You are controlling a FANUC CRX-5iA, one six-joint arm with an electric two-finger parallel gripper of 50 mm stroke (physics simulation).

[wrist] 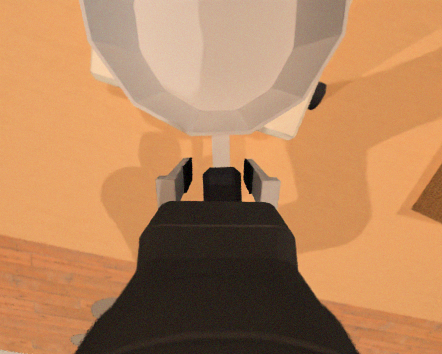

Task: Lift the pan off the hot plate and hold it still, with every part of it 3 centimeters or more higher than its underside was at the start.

In view: my gripper [218, 169] and a grey pan [206, 75].
